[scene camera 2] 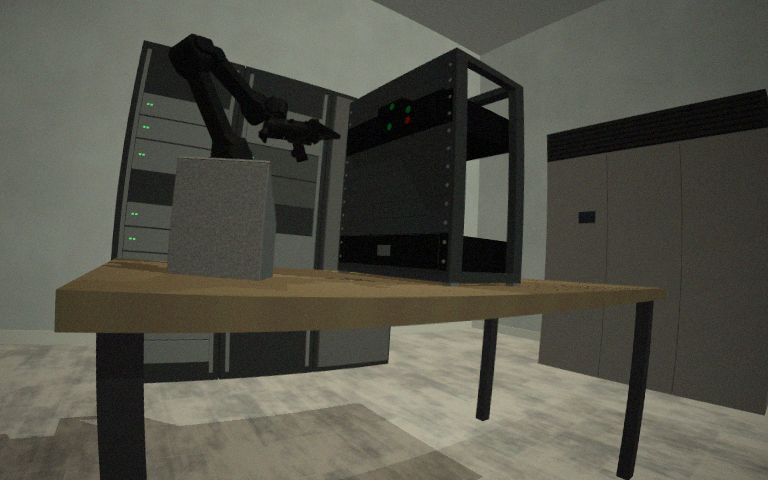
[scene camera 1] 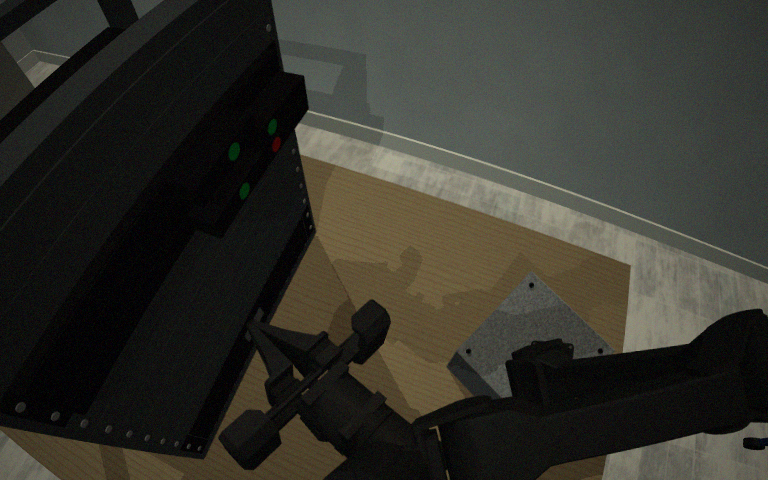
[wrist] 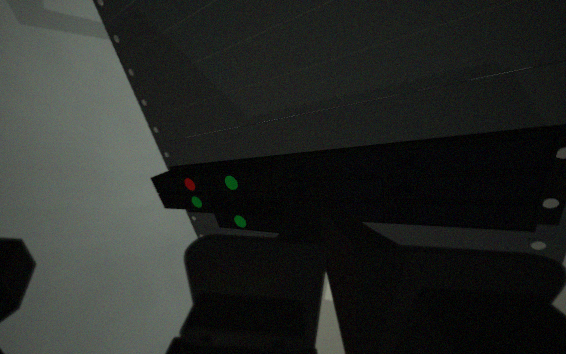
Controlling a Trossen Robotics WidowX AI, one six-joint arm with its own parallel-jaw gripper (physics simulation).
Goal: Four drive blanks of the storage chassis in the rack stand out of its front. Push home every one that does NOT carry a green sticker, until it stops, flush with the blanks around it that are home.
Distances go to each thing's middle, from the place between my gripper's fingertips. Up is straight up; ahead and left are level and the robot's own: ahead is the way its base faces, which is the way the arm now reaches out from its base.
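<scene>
There's the rack (scene camera 1: 147, 233), and it's 24 cm ahead of my hand, 9 cm to the right of it and 10 cm below it.
</scene>
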